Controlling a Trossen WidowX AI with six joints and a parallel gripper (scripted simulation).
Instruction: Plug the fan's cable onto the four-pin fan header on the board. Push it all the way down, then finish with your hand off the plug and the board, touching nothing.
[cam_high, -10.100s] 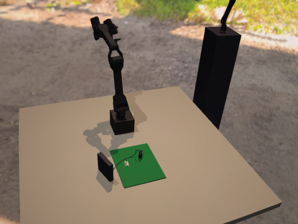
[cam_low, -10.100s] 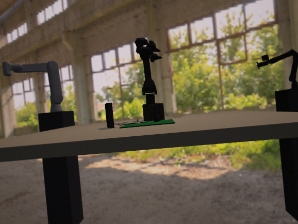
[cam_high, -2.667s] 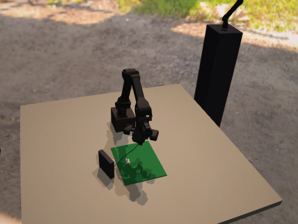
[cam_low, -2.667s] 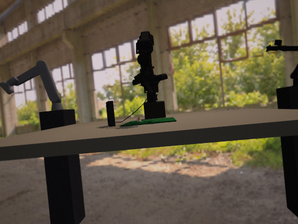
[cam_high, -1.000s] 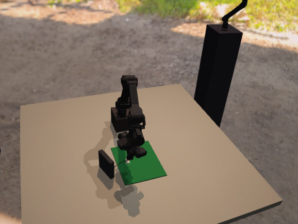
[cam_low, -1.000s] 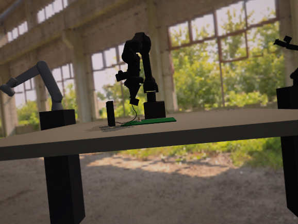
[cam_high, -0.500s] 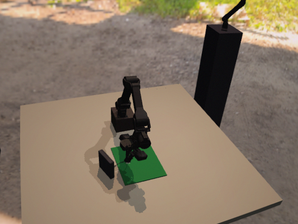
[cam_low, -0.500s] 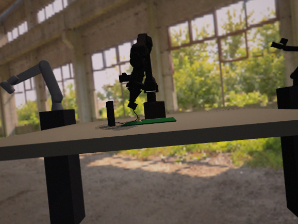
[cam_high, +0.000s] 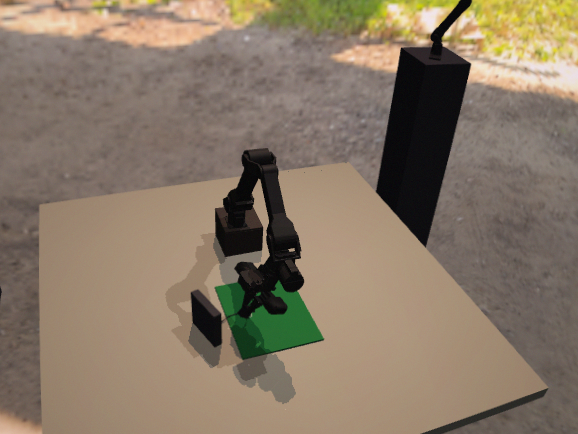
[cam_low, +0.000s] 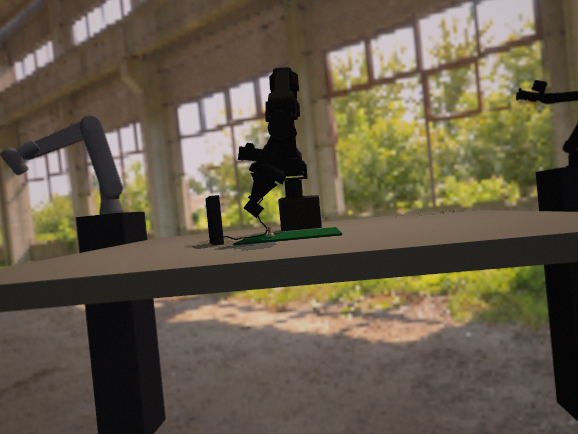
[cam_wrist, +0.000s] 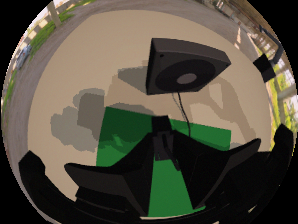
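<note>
Now: the pale header key 80 mm below my gripper tip, 70 mm behind it and 20 mm to the left of it. Round my gripper tip: pale fan header: 90 mm below, 70 mm behind, 20 mm to the left; black fan: 90 mm to the right, 30 mm below, 30 mm behind; black plug: 10 mm below.
</note>
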